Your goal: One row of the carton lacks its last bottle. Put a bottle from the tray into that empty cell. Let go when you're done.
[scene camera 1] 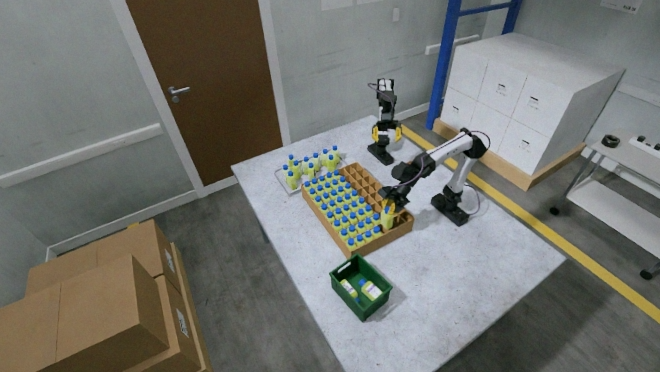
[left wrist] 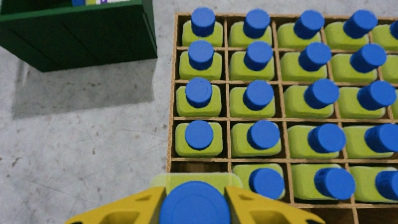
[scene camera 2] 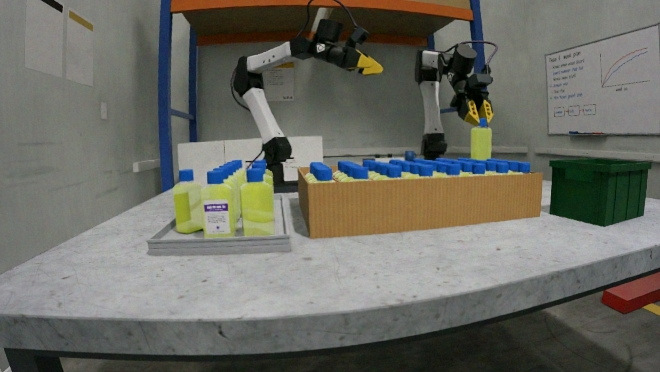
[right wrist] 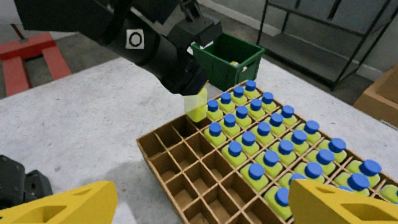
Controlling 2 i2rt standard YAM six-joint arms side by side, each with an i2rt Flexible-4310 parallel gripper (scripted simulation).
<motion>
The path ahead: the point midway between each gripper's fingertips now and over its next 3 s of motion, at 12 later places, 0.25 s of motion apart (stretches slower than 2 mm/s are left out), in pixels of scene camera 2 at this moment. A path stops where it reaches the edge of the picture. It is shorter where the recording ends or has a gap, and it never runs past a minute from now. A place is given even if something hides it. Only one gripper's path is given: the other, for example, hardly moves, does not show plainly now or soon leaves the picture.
My left gripper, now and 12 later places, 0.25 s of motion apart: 482, 125; 482, 127; 482, 127; 483, 127; 484, 128; 483, 132; 483, 131; 483, 131; 483, 130; 482, 134; 483, 136; 482, 142; 483, 147
</motion>
